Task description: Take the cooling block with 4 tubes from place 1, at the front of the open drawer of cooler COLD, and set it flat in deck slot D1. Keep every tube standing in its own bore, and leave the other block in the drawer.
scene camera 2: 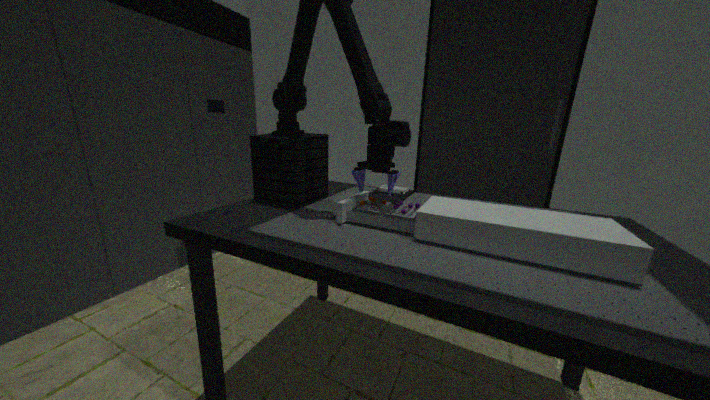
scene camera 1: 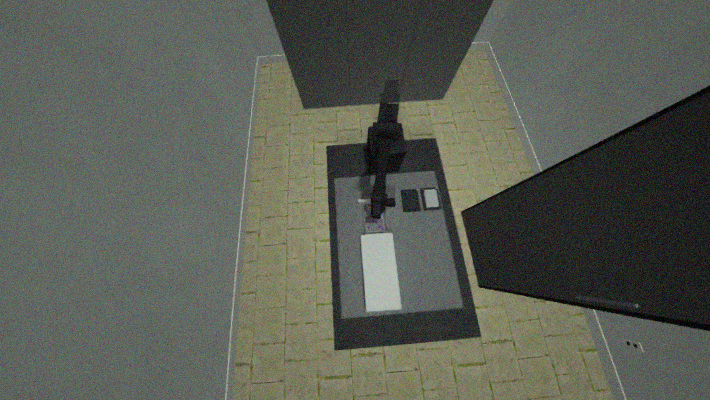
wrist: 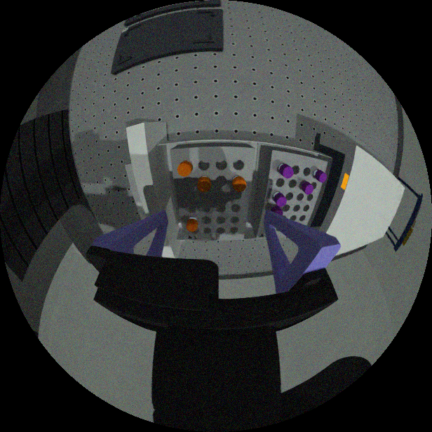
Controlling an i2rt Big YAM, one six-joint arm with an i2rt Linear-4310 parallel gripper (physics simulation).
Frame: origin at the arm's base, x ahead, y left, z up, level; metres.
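Seen in the pictures: gripper, fingertip midpoint: (scene camera 2: 375,194); arm's base, link origin: (scene camera 2: 288,134).
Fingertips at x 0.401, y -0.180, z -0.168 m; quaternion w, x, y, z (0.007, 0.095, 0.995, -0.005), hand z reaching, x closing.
Note:
Pixels of each thing's top centre, then the offset from my fingertips to it. "pt": a spot on its surface instead.
- front block, top centre: (scene camera 2: 373,205) (scene camera 1: 373,210) dx -0.004, dy -0.006, dz -0.035 m
- open drawer, surface spot: (scene camera 2: 380,221) pt dx +0.037, dy -0.087, dz -0.059 m
- dark deck slot, surface spot: (scene camera 1: 410,200) pt dx -0.018, dy +0.270, dz -0.075 m
- raised white handle, surface spot: (scene camera 2: 342,212) pt dx -0.079, dy -0.089, dz -0.044 m
- second dark slot with a pale top, surface spot: (scene camera 1: 430,198) pt dx +0.007, dy +0.405, dz -0.060 m
My gripper (scene camera 2: 376,191) (wrist: 215,215) is open and empty. Its purple fingers hang low over the front block (scene camera 2: 375,202) (wrist: 212,174), which lies flat in the open drawer (scene camera 2: 380,221) (wrist: 257,190). Several orange-capped tubes stand in separate bores of this block. In the wrist view the fingertips appear at its left and right sides; their exact height is unclear. The other block (scene camera 1: 377,227) (scene camera 2: 410,207) (wrist: 298,176), with several purple-capped tubes, lies behind it, partly hidden by the right finger. A dark deck slot (scene camera 1: 410,200) (wrist: 172,35) is empty; its label is unreadable.
The white cooler body (scene camera 1: 381,272) (scene camera 2: 525,230) (wrist: 370,200) stands behind the drawer. A raised white handle (scene camera 1: 364,200) (scene camera 2: 342,212) (wrist: 137,137) is at the drawer's front. A second dark slot with a pale top (scene camera 1: 430,198) lies beside the empty one. A dark pedestal (scene camera 2: 290,167) carries the arm.

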